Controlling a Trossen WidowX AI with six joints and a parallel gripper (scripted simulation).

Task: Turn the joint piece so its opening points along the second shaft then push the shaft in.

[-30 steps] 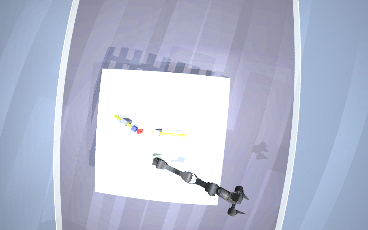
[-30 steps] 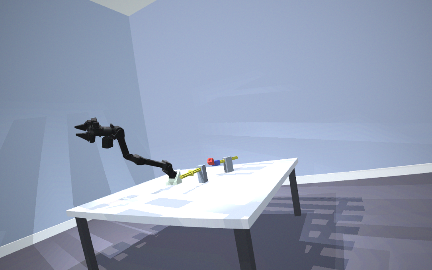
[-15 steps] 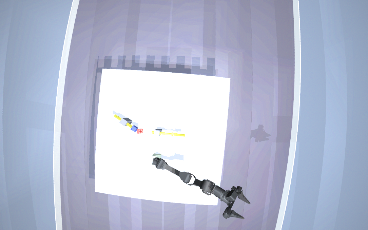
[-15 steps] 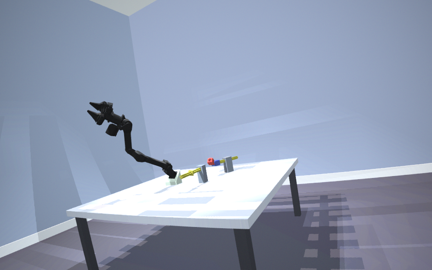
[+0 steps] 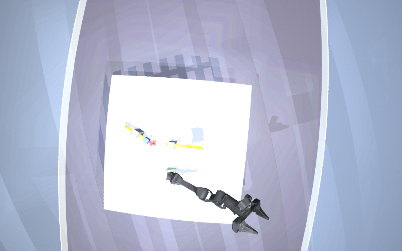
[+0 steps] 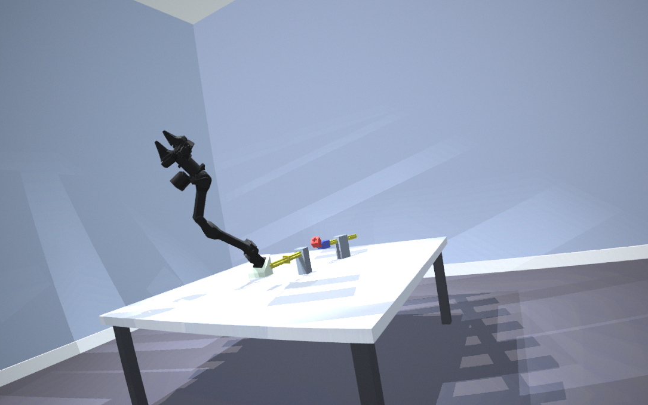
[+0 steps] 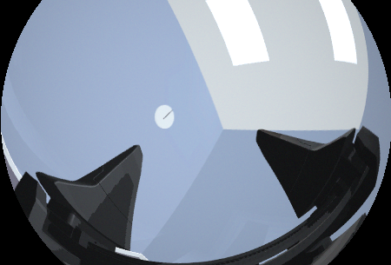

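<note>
My gripper tip is now 190 mm short of the red square joint piece, 690 mm to the right of it and 580 mm above it.
</note>
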